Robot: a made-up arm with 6 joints. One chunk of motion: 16 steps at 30 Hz.
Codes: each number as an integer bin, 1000 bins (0 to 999) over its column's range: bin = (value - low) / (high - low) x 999, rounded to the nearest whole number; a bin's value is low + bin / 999 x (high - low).
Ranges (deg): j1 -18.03..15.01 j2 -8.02..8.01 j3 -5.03..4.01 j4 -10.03..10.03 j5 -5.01..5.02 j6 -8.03..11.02
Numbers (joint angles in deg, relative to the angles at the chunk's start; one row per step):
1: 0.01 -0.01 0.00 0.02 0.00 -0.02
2: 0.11 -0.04 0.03 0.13 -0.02 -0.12
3: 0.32 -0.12 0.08 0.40 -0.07 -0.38
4: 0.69 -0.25 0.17 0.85 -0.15 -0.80
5: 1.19 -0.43 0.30 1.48 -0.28 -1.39
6: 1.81 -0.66 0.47 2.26 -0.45 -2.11
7: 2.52 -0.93 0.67 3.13 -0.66 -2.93
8: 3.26 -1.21 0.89 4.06 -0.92 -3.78
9: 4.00 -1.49 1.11 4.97 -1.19 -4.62
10: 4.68 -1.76 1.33 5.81 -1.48 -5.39
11: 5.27 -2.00 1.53 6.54 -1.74 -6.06
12: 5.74 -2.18 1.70 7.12 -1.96 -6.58
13: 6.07 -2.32 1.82 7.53 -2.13 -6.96
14: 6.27 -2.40 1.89 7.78 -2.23 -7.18
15: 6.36 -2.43 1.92 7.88 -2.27 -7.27
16: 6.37 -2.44 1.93 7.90 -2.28 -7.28
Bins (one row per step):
1: 545 499 556 500 499 420
2: 548 497 559 506 497 415
3: 555 492 565 519 492 401
4: 566 484 575 542 484 379
5: 581 473 589 573 471 348
6: 600 459 608 612 454 310
7: 621 442 630 655 433 267
8: 644 424 654 702 407 223
9: 666 407 679 747 380 179
10: 687 390 703 789 352 138
11: 705 375 725 825 326 103
12: 719 364 744 854 304 76
13: 729 355 757 874 287 56
14: 735 350 765 887 277 45
15: 737 348 768 892 273 40
16: 738 348 769 893 272 39

